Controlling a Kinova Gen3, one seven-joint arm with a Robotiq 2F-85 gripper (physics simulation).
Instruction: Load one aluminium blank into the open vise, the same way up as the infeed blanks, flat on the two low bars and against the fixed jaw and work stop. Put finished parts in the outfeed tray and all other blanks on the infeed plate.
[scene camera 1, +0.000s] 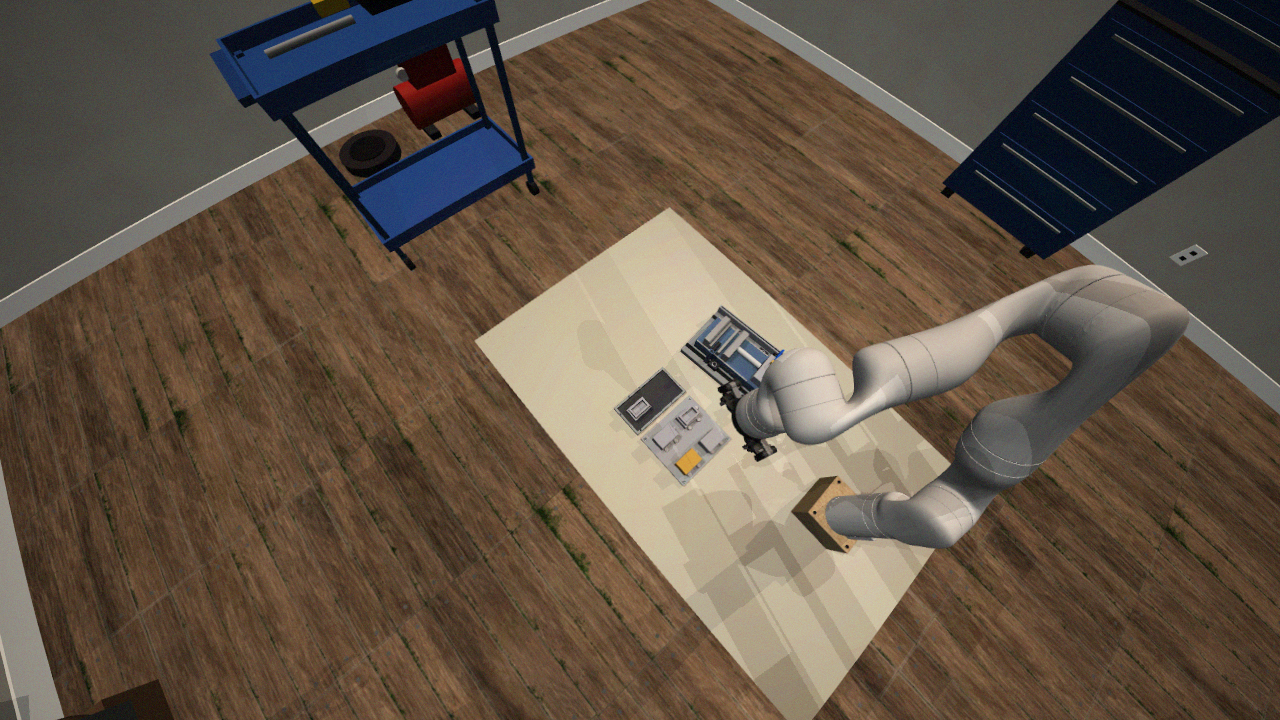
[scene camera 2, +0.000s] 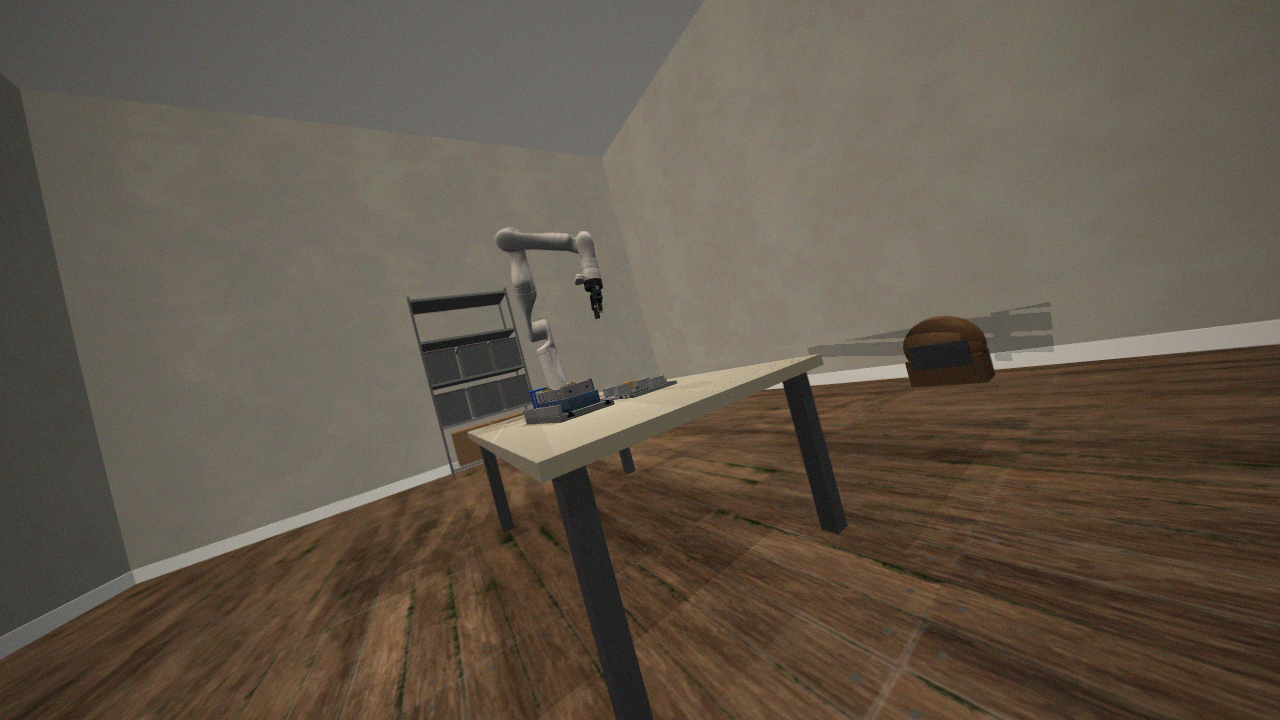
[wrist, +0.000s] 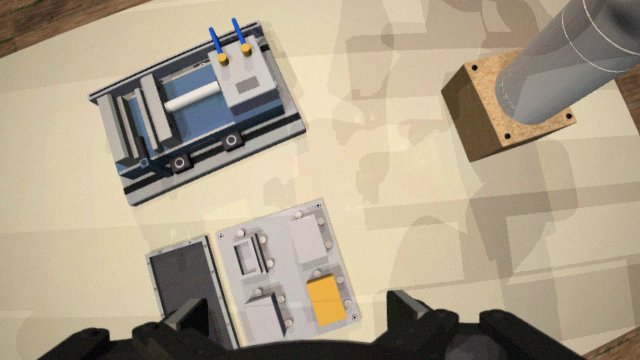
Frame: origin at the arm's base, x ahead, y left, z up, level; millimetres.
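Seen in the pictures: gripper, fingertip midpoint: (scene camera 2: 599, 315) (wrist: 298, 316); arm's base, origin of the base link: (scene camera 1: 842, 515) (scene camera 2: 558, 386) (wrist: 524, 94).
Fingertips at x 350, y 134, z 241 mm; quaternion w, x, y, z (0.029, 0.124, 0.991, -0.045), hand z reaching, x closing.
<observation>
Offsets run from my fingertips to a thing's top centre.
My gripper (scene camera 1: 744, 420) (scene camera 2: 597, 314) (wrist: 298, 316) is open and empty, high above the table. The vise @[265 mm right, 116 mm ahead, 239 mm down] (scene camera 1: 738, 351) (scene camera 2: 571, 402) (wrist: 199, 117) has its fixed jaw (wrist: 113, 129) at left and its moving jaw (wrist: 160, 111) apart, with low bars and no blank between. The infeed plate @[16 mm left, 44 mm ahead, 330 mm down] (scene camera 1: 667, 457) (wrist: 290, 287) holds a plain grey blank @[31 mm right, 3 mm back, 294 mm down] (scene camera 1: 713, 439) (wrist: 308, 239), another grey block @[62 mm left, 85 mm ahead, 294 mm down] (scene camera 1: 665, 437) (wrist: 262, 318), an orange blank @[58 mm left, 5 mm back, 294 mm down] (scene camera 1: 688, 461) (wrist: 326, 301) and a pocketed grey part @[28 mm right, 88 mm ahead, 295 mm down] (scene camera 1: 687, 417) (wrist: 248, 257). The outfeed tray (scene camera 1: 660, 394) (wrist: 182, 275) holds a pocketed part @[66 mm left, 192 mm ahead, 297 mm down] (scene camera 1: 638, 409), hidden in the wrist view.
Several small round pins stand by the pieces on the plate. Two blue hoses (wrist: 215, 41) (wrist: 239, 32) rise from the vise's right end. The arm's wooden base block (scene camera 1: 827, 514) (wrist: 465, 115) stands to the right of the vise in the wrist view. A blue cart (scene camera 1: 447, 183) stands beyond the table.
</observation>
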